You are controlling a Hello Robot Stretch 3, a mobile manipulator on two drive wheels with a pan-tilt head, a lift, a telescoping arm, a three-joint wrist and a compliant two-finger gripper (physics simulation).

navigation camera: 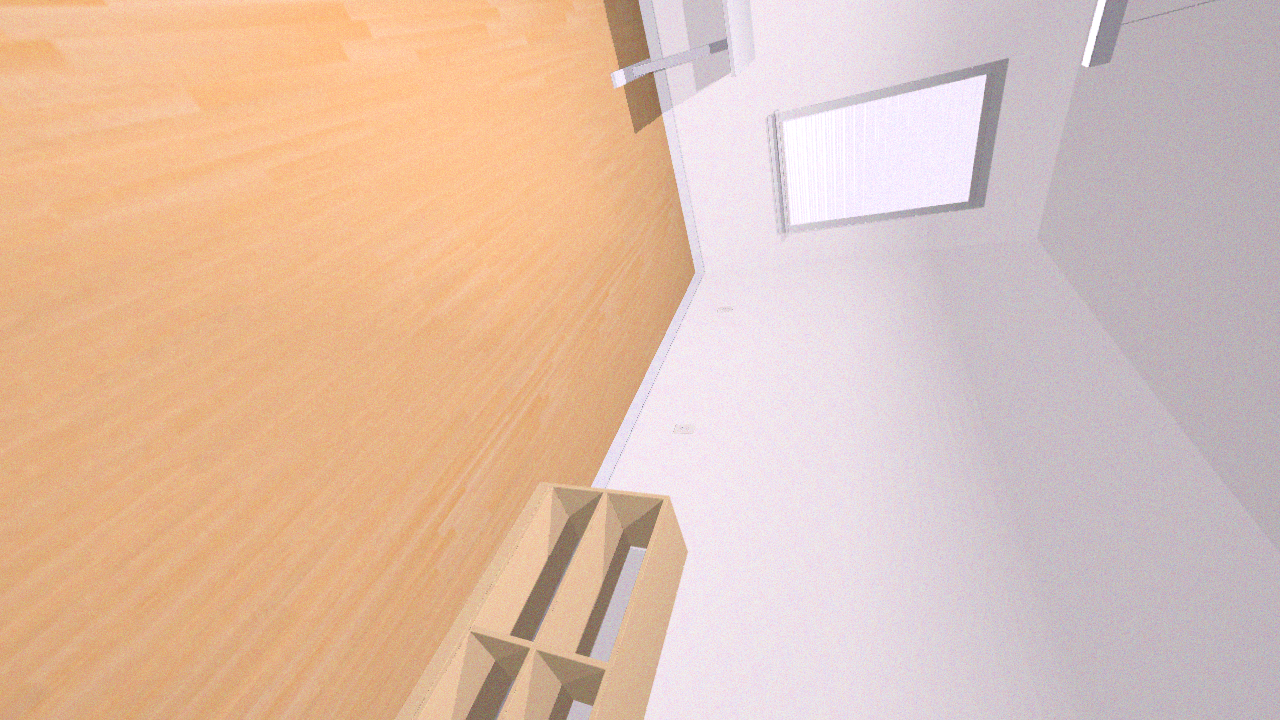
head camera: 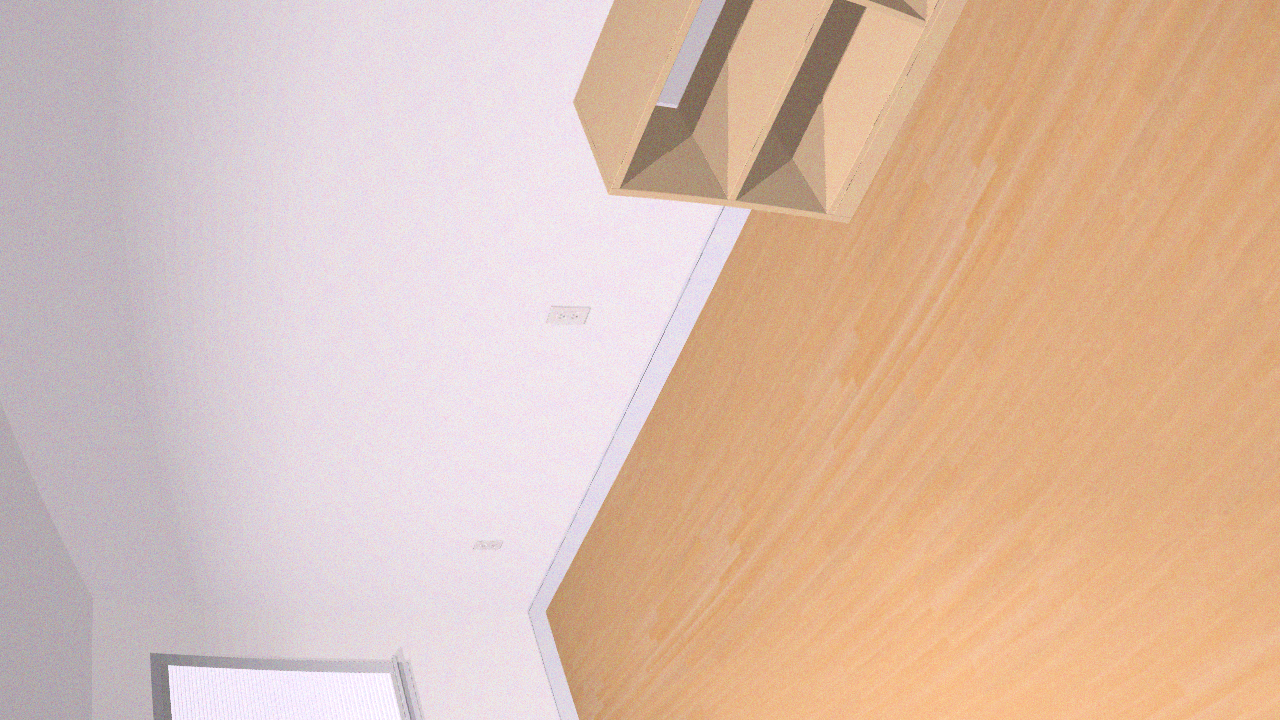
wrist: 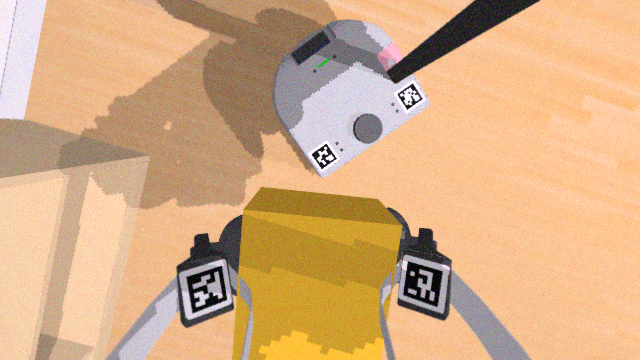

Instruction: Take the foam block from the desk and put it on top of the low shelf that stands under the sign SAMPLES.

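Where they show: gripper, fingertip midpoint: point(wrist: 314, 238); robot's base, link origin: point(wrist: 358, 127).
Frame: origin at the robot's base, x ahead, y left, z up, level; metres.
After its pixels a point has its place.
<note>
The yellow foam block point(wrist: 315, 280) @[x -0.023, y -0.149, z 0.869 m] is between the two fingertips of my gripper point(wrist: 314, 238) @[x -0.022, y -0.150, z 0.814 m] in the wrist view. My gripper is shut on it, one rubber tip against each side, and holds it above the floor. A low wooden shelf point(head camera: 626, 116) @[x 1.618, y -0.613, z 0.610 m] point(navigation camera: 657, 573) @[x 1.580, y -0.707, z 0.610 m] with open compartments stands against the white wall, at the top of the head view and the bottom of the navigation view. A wooden unit point(wrist: 135, 175) @[x -0.256, y -0.601, z 0.066 m] also shows at the left edge of the wrist view. The sign SAMPLES and the desk do not show in these views.
My robot base point(wrist: 340, 100) @[x -0.093, y -0.018, z 0.160 m] stands on the wood floor point(head camera: 984, 402) @[x 1.266, y -0.023, z 0.000 m] point(navigation camera: 313, 313) @[x 0.777, y 0.190, z 0.000 m], beyond the block in the wrist view, with the dark mast point(wrist: 450, 40) @[x -0.063, y 0.116, z 0.507 m] rising from it. Wall outlets point(head camera: 568, 315) @[x 2.530, y -0.327, z 0.399 m] and a window point(head camera: 286, 694) @[x 3.832, y 1.237, z 1.402 m] point(navigation camera: 881, 147) @[x 3.630, y 1.504, z 1.477 m] are on the white walls.
</note>
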